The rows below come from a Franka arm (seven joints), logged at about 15 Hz.
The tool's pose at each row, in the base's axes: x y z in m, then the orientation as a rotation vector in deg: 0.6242, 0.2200, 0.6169, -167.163, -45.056, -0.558; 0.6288, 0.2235, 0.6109, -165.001, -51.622, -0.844; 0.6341, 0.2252, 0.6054, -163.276, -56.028, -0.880; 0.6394, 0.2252, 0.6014, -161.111, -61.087, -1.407; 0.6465, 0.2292, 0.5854, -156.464, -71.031, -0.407; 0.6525, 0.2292, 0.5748, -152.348, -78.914, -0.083; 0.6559, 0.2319, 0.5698, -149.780, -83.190, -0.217; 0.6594, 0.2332, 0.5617, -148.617, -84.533, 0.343; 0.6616, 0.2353, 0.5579, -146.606, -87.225, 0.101
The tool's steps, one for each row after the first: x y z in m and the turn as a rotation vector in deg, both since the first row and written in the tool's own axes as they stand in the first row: 0.0055, 0.0000, 0.0063, 0.273, -0.013, -4.570; 0.0107, 0.0018, 0.0118, 0.592, -0.095, -7.691; 0.0152, 0.0049, 0.0156, 0.891, 0.124, -11.345; 0.0227, 0.0069, 0.0318, 1.718, -0.789, -18.574; 0.0275, 0.0111, 0.0422, 2.206, -1.245, -24.463; 0.0316, 0.0110, 0.0474, 2.527, -1.269, -27.778; 0.0350, 0.0126, 0.0555, 3.011, -1.600, -28.908; 0.0378, 0.0123, 0.0594, 3.424, -1.457, -31.137
